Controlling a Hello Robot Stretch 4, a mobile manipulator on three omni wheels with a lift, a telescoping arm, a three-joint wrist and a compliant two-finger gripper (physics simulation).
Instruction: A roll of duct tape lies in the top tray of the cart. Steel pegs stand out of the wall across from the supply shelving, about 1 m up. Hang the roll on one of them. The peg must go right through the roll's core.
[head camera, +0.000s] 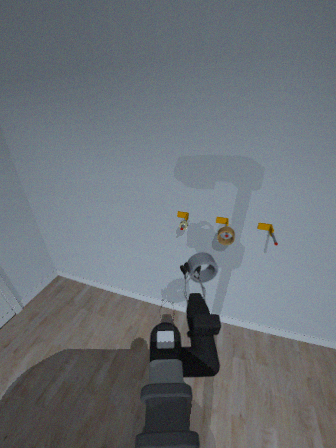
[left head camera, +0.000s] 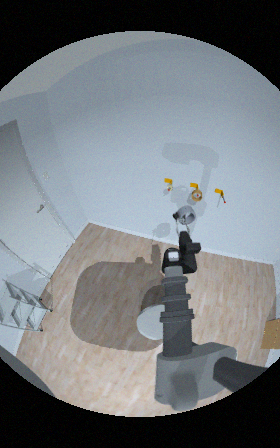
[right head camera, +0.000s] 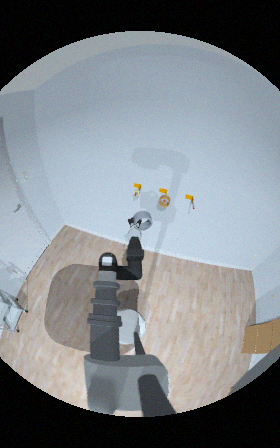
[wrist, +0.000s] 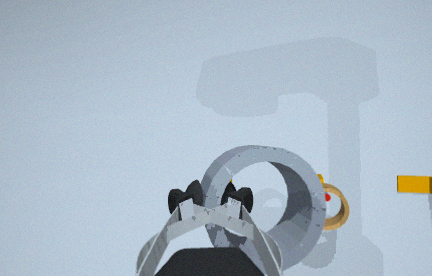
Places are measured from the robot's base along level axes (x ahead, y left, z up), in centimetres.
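Pixels of known places: gripper, between the fingertips: (head camera: 190, 263) (left head camera: 178, 212) (right head camera: 134, 217) (wrist: 211, 195); robot's base, origin of its link: (left head camera: 155, 320) (right head camera: 125, 325).
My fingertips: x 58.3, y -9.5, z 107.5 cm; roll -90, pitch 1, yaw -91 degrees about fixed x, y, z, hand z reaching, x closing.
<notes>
For each thing: its top centre in the pictures, then the offset to it from my fingertips. "pt": a spot on its surface instead.
- grey duct tape roll, centre of its top: (wrist: 256, 144) (head camera: 203, 256) (right head camera: 142, 213) (left head camera: 187, 207) dx -1.7, dy -4.0, dz +4.7 cm
- right peg, a spot on its surface: (head camera: 273, 236) (right head camera: 192, 203) (left head camera: 223, 197) pt dx +28.8, dy -50.2, dz -8.6 cm
- tan ring, centre of its top: (wrist: 323, 185) (head camera: 227, 228) (right head camera: 165, 195) (left head camera: 197, 190) dx +35.7, dy -26.4, dz -7.5 cm
- left peg, centre of its top: (head camera: 183, 221) dx +43.7, dy -2.7, dz -7.2 cm
The grey duct tape roll (head camera: 214, 267) (left head camera: 192, 214) (right head camera: 143, 213) (wrist: 255, 152) is held upright. My gripper (head camera: 191, 270) (left head camera: 179, 217) (right head camera: 134, 223) (wrist: 211, 195) is shut on its left wall, one finger outside, one in the core. The open core faces the wall. In the head view the roll shows below the pegs, apart from them. The right peg (head camera: 273, 236) (left head camera: 223, 198) (right head camera: 192, 203) is bare. The middle peg bears a tan ring (head camera: 220, 236) (right head camera: 160, 201) (wrist: 345, 210), partly hidden behind the roll in the wrist view. The left peg (head camera: 184, 225) carries something small and pale.
The pegs have yellow mounts (head camera: 265, 226) (wrist: 414, 184). A door (left head camera: 30, 185) is at the left, with a wheeled cart below it. Brown boxes (left head camera: 271, 334) (right head camera: 260, 337) stand at the right. The arm's shadow falls on the wall around the pegs.
</notes>
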